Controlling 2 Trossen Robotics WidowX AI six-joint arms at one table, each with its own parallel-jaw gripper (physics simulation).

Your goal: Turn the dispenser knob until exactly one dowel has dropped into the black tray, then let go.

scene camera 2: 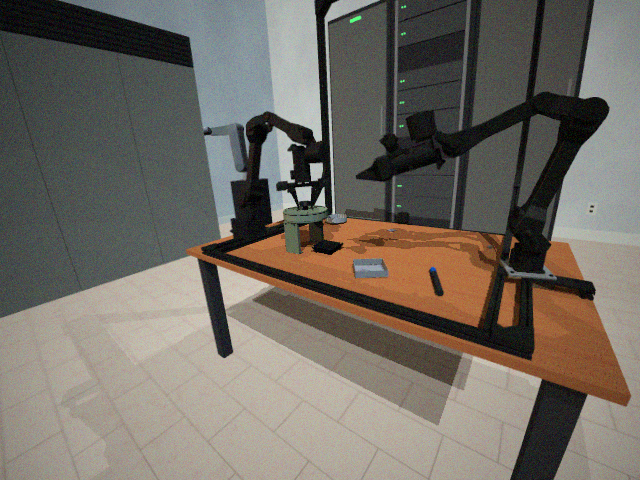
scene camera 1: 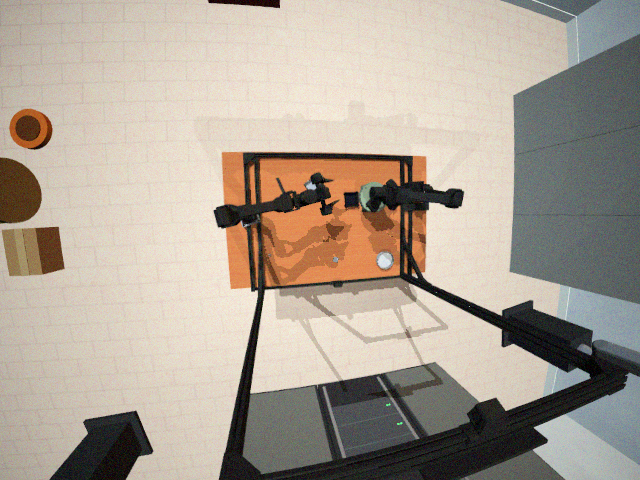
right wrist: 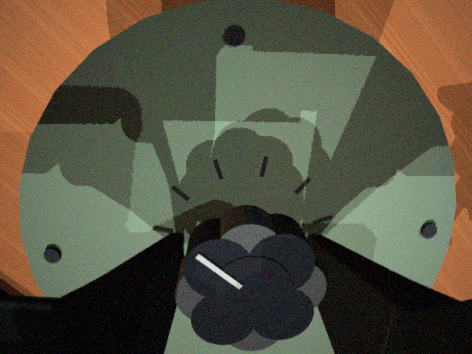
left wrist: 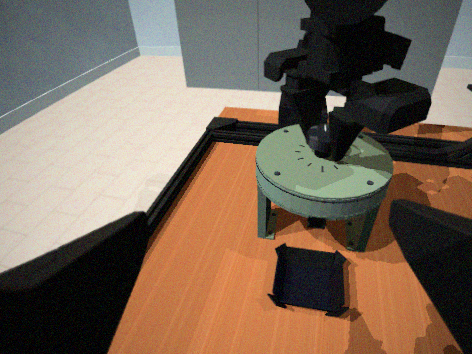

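Where they show: left gripper, fingertip midpoint: point(scene camera 2: 360, 175) point(scene camera 1: 336, 190) point(left wrist: 267, 217); right gripper, fingertip midpoint: point(scene camera 2: 305, 208) point(right wrist: 245, 246) point(left wrist: 323, 151); left arm's base, link origin: point(scene camera 2: 526, 267); right arm's base, link origin: point(scene camera 2: 247, 219) point(scene camera 1: 416, 190).
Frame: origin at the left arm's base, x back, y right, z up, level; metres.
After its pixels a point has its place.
The green round dispenser point(scene camera 1: 367, 206) point(scene camera 2: 292, 237) point(left wrist: 301, 184) @(x -0.605, y 0.072, z 0.113 m) point(right wrist: 287, 88) @(x -0.676, y 0.162, z 0.113 m) stands on legs near the table's end. Its dark lobed knob point(left wrist: 319, 138) @(x -0.650, y 0.098, z 0.142 m) point(right wrist: 248, 284) @(x -0.664, y 0.110, z 0.142 m) sits on top, its white pointer line angled to the upper left in the right wrist view. My right gripper point(scene camera 1: 374, 196) @(x -0.662, y 0.109, z 0.117 m) point(scene camera 2: 304, 202) @(x -0.662, y 0.109, z 0.117 m) point(left wrist: 323, 151) @(x -0.662, y 0.109, z 0.117 m) point(right wrist: 245, 246) @(x -0.662, y 0.109, z 0.117 m) reaches straight down and is shut on the knob. The black tray point(scene camera 1: 350, 199) @(x -0.576, y 0.086, z -0.030 m) point(scene camera 2: 328, 246) @(x -0.583, y 0.120, z -0.027 m) point(left wrist: 310, 279) @(x -0.583, y 0.093, z -0.030 m) lies on the table in front of the dispenser, and I see no dowel in it. My left gripper point(scene camera 1: 330, 192) @(x -0.437, y 0.018, z 0.235 m) point(scene camera 2: 361, 176) @(x -0.437, y 0.018, z 0.235 m) is open and empty, held high above the table, pointing at the dispenser.
A small grey tray point(scene camera 2: 370, 268) @(x -0.396, y -0.032, z -0.031 m) and a black marker with a blue tip point(scene camera 1: 281, 185) @(x -0.219, y -0.103, z -0.016 m) point(scene camera 2: 435, 282) @(x -0.220, y -0.106, z -0.018 m) lie on the orange table point(scene camera 2: 413, 257) @(x -0.280, y 0.089, z -0.032 m). A round silver dish point(scene camera 1: 385, 260) @(x -0.681, y 0.507, z -0.021 m) point(scene camera 2: 337, 218) @(x -0.683, y 0.545, z -0.022 m) sits beyond the dispenser. A black frame rail point(scene camera 2: 366, 297) @(x -0.367, y -0.230, z -0.014 m) borders the table.
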